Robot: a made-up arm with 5 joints. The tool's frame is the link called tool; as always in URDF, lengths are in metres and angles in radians. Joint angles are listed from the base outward.
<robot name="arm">
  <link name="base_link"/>
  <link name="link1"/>
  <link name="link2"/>
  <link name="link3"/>
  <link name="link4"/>
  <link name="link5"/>
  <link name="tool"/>
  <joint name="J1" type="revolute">
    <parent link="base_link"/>
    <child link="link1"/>
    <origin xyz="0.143 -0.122 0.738"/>
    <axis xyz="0 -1 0"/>
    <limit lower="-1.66" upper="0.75"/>
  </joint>
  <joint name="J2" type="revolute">
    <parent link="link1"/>
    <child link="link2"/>
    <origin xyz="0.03 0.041 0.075"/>
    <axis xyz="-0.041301 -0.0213 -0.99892"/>
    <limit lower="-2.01" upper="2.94"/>
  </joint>
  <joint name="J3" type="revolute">
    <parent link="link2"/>
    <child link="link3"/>
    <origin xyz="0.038 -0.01 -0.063"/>
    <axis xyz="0 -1 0"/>
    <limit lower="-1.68" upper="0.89"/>
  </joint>
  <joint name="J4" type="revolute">
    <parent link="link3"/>
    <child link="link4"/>
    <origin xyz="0.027 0 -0.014"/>
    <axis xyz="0 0 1"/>
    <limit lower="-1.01" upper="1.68"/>
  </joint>
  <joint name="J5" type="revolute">
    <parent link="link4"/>
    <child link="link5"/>
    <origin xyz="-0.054 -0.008 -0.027"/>
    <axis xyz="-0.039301 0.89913 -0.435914"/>
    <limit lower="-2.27" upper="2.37"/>
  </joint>
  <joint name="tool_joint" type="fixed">
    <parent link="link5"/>
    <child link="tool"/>
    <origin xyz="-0.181 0.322 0.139" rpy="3.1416 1.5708 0"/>
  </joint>
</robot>
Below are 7 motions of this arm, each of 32 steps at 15 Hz.
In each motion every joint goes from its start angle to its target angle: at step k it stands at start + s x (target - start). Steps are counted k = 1, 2, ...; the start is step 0. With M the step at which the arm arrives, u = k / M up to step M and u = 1 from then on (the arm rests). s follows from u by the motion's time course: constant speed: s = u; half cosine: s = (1 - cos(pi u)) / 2; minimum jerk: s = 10 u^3 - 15 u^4 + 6 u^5.
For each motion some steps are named. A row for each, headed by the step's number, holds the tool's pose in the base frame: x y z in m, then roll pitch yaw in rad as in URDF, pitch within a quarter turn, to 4 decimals.
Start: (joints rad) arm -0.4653 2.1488 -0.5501 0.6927 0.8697
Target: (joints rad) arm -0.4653 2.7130 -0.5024 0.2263 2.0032
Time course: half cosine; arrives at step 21
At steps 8, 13, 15, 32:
8: 0.3984 -0.3456 0.7222 0.6316 0.2598 1.1367
13: 0.2098 -0.4387 0.6579 0.7295 0.0928 0.5656
15: 0.1371 -0.4415 0.6369 0.7563 0.0261 0.3580
32: 0.0389 -0.4188 0.6053 0.7964 -0.0837 0.0538

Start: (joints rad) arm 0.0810 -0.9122 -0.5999 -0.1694 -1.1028
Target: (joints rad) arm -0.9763 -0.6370 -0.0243 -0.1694 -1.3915
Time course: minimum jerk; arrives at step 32
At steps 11, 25, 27, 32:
11: -0.2068 -0.1786 0.7899 -2.8989 1.0321 1.3922
25: -0.2114 -0.0934 0.8571 -2.3633 0.7793 1.5197
27: -0.2112 -0.0866 0.8616 -2.3402 0.7736 1.5148
32: -0.2110 -0.0819 0.8646 -2.3248 0.7705 1.5113

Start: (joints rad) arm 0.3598 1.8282 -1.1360 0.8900 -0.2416
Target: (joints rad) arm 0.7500 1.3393 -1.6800 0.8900 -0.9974
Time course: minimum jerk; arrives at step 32
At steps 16, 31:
16: -0.1431 -0.0012 1.0165 -1.8051 0.1342 0.8829
31: -0.2372 -0.0467 0.9131 -2.0430 -0.1595 0.9295

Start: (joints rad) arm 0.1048 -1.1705 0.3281 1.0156 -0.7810
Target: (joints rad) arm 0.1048 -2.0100 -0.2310 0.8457 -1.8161
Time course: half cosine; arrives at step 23
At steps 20, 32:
20: 0.4274 -0.2580 0.4752 2.8974 0.0931 -2.9120
32: 0.4275 -0.2528 0.4720 2.9039 0.0603 -2.8721

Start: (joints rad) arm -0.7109 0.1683 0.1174 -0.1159 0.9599
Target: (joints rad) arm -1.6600 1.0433 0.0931 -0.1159 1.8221
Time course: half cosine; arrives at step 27
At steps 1, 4, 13, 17, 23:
1: 0.4072 0.2075 0.6962 0.5469 0.1688 2.8089
4: 0.4196 0.1928 0.6642 0.6084 0.1016 2.7640
13: 0.3813 0.0128 0.4108 1.2733 -0.2492 2.2598
17: 0.2728 -0.1082 0.3365 1.6924 -0.2174 1.9548
23: 0.1271 -0.2375 0.3401 2.0944 -0.0131 1.7193

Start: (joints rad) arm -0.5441 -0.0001 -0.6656 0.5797 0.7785
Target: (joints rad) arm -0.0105 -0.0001 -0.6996 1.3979 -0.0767
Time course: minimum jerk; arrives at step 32
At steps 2, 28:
2: 0.2757 0.1946 0.9107 -0.2145 -0.2711 -2.8488
28: 0.0262 -0.2810 1.0273 -1.4772 0.8581 3.0557

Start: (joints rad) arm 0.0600 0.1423 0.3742 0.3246 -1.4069
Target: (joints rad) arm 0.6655 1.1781 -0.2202 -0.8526 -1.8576
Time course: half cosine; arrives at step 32
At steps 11, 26, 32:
11: 0.1084 0.0949 0.3867 2.6722 -0.1924 0.0240
26: 0.4853 0.1310 0.5826 -3.0700 -0.0657 -1.2793
32: 0.5164 0.1052 0.6126 -3.0373 0.0304 -1.4117

